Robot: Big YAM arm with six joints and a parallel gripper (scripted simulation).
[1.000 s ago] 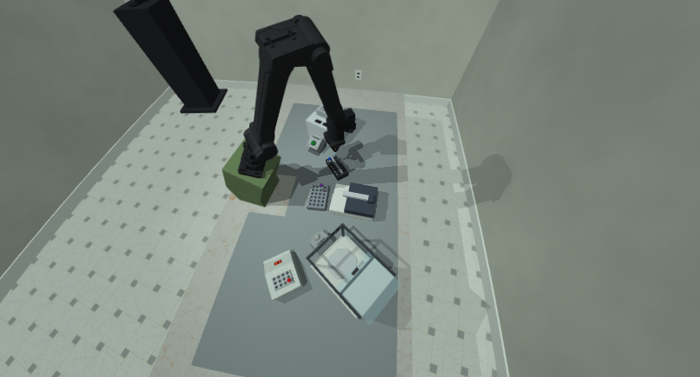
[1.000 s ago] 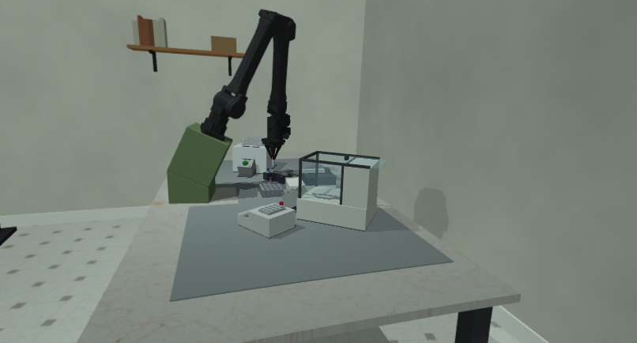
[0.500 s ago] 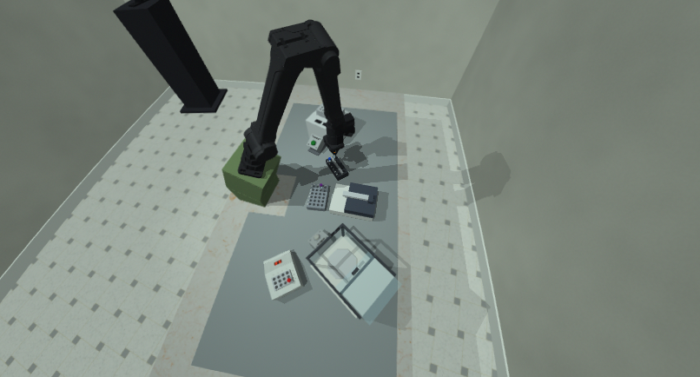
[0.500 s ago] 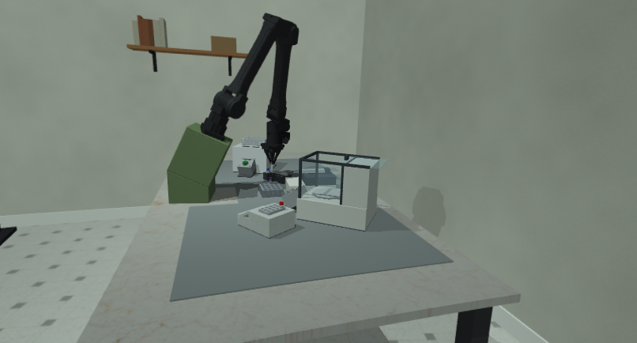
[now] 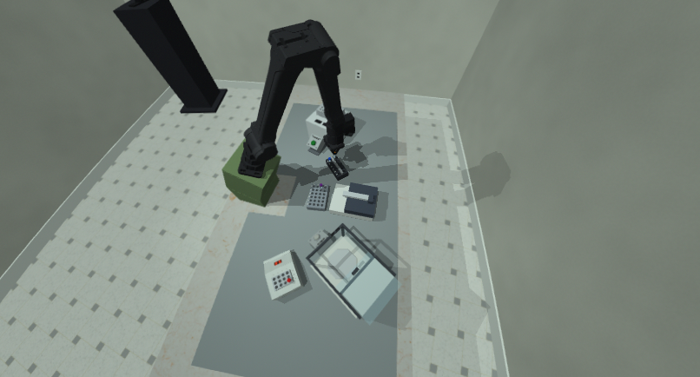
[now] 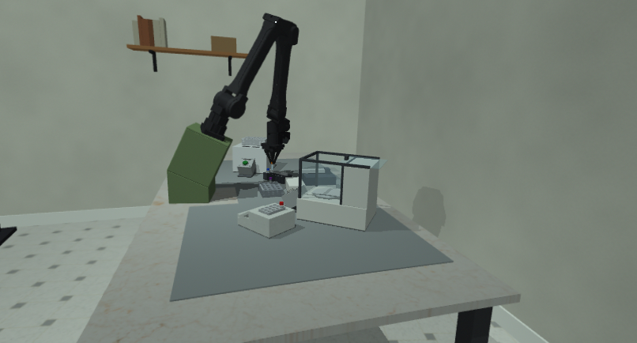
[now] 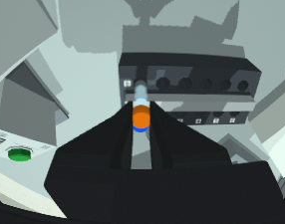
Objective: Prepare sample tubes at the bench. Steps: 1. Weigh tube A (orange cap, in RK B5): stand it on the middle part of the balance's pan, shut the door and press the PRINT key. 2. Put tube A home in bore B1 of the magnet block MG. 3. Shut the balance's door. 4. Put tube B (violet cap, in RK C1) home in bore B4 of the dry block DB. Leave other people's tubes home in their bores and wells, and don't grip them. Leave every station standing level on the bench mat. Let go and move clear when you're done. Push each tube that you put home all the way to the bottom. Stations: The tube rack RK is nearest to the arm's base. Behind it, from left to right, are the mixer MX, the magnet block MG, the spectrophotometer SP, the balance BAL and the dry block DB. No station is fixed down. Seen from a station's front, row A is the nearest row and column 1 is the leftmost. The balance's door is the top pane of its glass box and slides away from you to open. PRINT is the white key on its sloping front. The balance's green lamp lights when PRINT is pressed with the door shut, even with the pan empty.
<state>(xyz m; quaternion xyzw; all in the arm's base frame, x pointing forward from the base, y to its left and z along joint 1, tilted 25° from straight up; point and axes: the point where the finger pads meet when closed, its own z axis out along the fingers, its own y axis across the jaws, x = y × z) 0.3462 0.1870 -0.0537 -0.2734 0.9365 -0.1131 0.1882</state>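
My hand is 3 cm past the blue-capped tube, 2 cm to the left of it and 5 cm above it. Round my hand: magnet block MG: 1 cm ahead, 5 cm to the right, 6 cm below; then tube B: 6 cm behind, 17 cm to the right, 5 cm below; then tube rack RK: 7 cm behind, 22 cm to the right, 7 cm below.
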